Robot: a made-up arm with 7 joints.
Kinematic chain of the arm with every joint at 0, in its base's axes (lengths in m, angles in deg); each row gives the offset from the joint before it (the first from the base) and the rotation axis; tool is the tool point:
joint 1: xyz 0 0.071 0 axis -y
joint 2: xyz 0 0.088 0 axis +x
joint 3: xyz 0 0 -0.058 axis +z
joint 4: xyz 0 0 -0.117 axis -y
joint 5: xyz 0 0 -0.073 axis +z
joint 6: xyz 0 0 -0.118 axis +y
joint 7: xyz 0 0 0 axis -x
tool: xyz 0 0 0
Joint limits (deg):
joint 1: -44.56..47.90
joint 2: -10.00..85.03
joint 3: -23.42..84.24
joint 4: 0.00..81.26
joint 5: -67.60..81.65
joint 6: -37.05..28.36
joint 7: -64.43..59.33
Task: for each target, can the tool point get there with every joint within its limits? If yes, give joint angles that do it. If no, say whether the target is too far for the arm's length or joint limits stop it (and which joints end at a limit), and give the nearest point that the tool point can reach.
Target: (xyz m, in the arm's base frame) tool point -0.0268 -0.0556 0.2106
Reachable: no: joint limits stop it (at a limit: joint 1, joint 2, joint 3, joint 4) | nearest point 0.2556 0.0497 0.0026 | short by 0.366 m
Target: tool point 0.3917 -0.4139 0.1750
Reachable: no: too far | nearest point 0.2570 0.0494 0.0008 | short by 0.513 m
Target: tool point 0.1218 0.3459 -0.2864
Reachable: yes | joints 15.34 27.41 29.89 14.58 -4.63 16.55 49.41
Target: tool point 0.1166 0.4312 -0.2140
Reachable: yes | joints 25.04 45.34 50.59 7.13 0.29 21.32 30.62
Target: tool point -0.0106 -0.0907 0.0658
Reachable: no: joint limits stop it (at a limit: joint 1, joint 2, joint 3, joint 4) | nearest point 0.2556 0.0497 0.0026 | short by 0.307 m
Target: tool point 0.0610 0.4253 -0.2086
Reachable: yes | joints -17.98 53.38 6.87 40.20 2.11 -29.33 -32.60
